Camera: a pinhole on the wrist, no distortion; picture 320 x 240 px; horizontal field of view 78.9 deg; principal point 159.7 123.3 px. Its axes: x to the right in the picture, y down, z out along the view. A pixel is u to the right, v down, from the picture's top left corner.
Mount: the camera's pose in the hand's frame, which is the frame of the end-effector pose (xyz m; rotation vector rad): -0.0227 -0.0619 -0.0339 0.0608 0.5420 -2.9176
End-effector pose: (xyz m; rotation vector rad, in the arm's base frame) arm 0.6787 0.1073 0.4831 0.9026 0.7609 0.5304
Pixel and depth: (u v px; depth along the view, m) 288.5 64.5 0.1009
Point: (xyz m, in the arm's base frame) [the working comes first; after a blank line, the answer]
In the camera's frame: 0.0668 -0.0305 0.1009

0.6783 -0.0336 0.4746
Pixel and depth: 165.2 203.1 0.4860
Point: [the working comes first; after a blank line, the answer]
In the camera's frame: 0.0137 0.1995 0.4860

0.9854 -0.2902 0.2652
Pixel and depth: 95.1 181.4 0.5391
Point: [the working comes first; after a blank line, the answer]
In the camera's frame: -0.1791 0.1611 0.5391

1.1547 -0.1771 0.2704
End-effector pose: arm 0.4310 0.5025 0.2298 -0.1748 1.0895 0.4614
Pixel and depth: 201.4 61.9 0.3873
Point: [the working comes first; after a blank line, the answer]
In the camera's frame: 0.0831 -0.1223 0.3873

0.7234 0.5065 0.5031
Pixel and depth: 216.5 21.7 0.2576
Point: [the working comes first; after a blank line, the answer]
In the camera's frame: 0.0752 -0.1346 0.2576

0.6053 0.5195 0.4489
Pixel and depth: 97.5 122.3 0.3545
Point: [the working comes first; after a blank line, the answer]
In the camera's frame: -0.1134 -0.0018 0.3545

0.7867 0.4845 0.2802
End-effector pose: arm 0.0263 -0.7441 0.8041 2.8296 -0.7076 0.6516
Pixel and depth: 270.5 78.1 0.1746
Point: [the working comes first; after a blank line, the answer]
In the camera's frame: 0.0995 -0.0406 0.1746

0.0242 -0.6336 0.6203
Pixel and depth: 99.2 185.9 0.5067
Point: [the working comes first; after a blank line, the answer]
In the camera's frame: -0.1577 0.1631 0.5067

0.4745 -0.5827 0.5080
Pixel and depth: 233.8 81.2 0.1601
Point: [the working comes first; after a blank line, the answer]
In the camera's frame: 0.0610 -0.0347 0.1601

0.0475 -0.6518 0.6495
